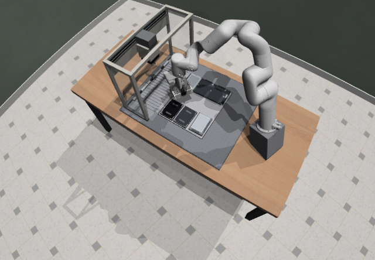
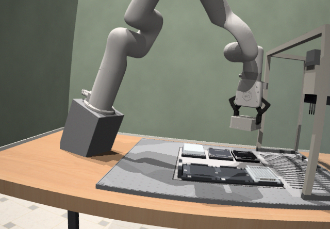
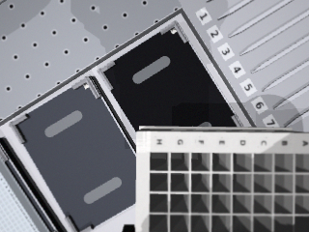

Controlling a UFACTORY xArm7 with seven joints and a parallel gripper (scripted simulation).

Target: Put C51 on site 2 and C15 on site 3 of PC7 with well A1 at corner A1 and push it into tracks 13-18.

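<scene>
My gripper is now 7 cm past the dark plate carrier PC7, 19 cm to the left of it and 15 cm above it. The rest, counted from my hand: nest s3 (3 cm ahead, 8 cm to the left, 16 cm below); nest S2 (8 cm behind, 8 cm to the left, 16 cm below); deep-well block C51 (1 cm below).
</scene>
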